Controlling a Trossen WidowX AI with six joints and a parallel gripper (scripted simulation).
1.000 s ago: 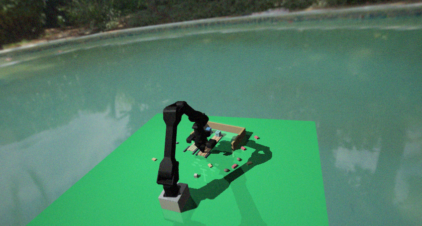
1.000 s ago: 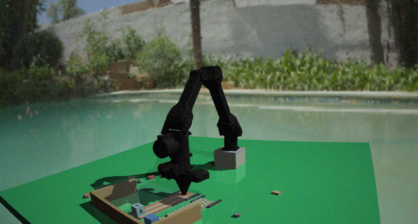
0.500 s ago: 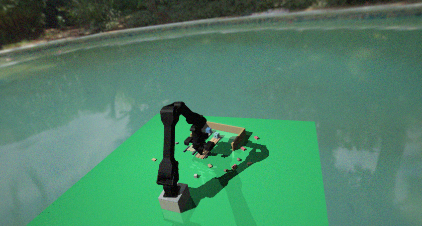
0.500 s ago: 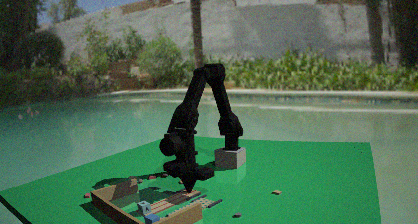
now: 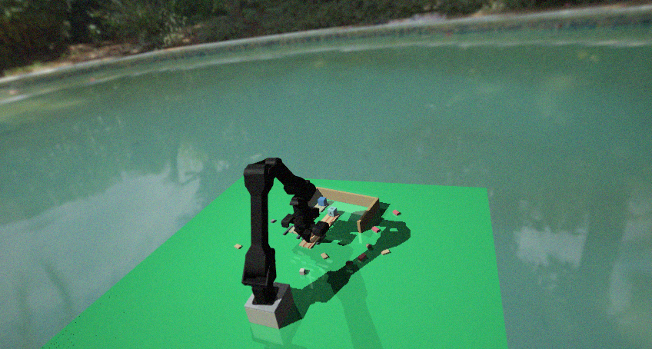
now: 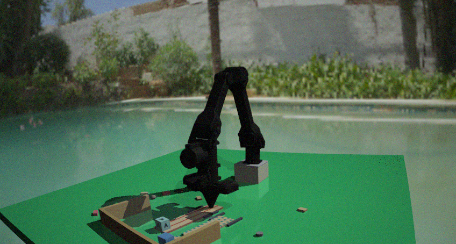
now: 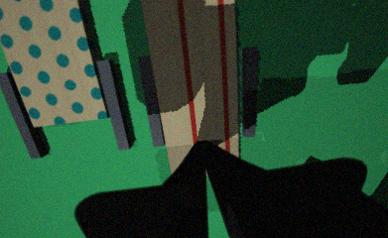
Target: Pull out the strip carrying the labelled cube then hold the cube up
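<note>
Right now the dotted strip is 13 cm ahead of my gripper tip and 5 cm to the left of it.
</note>
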